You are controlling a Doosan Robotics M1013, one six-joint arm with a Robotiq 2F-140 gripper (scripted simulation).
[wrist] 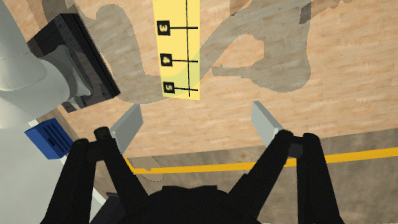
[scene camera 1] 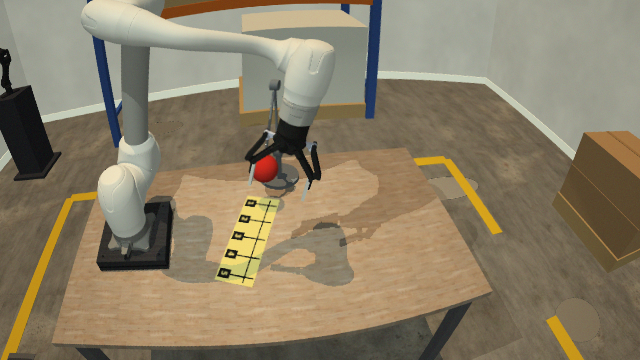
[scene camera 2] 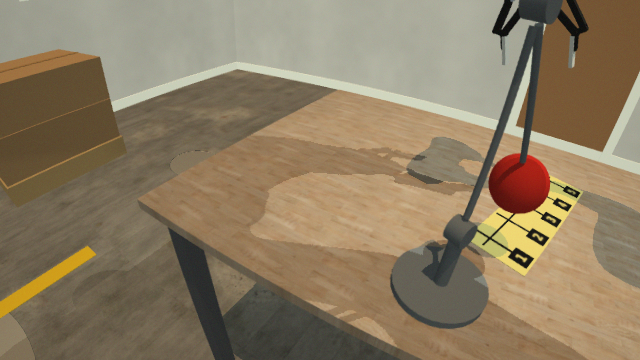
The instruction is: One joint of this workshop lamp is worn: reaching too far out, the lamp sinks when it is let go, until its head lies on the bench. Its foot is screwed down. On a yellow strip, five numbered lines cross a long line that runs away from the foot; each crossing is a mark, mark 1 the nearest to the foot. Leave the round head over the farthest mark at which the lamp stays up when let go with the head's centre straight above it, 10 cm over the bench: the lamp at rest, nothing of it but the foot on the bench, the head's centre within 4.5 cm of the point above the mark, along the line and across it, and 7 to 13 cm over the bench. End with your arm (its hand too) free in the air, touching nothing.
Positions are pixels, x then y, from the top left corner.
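Here I see a yellow strip (scene camera 2: 517,240), which is 720 mm from the lens. A grey round foot (scene camera 2: 439,287) is 550 mm from the lens, and a red round head (scene camera 2: 517,186) is 550 mm from the lens too. Taking the yellow strip and the grey round foot together, I find their marked spots 240 mm apart.
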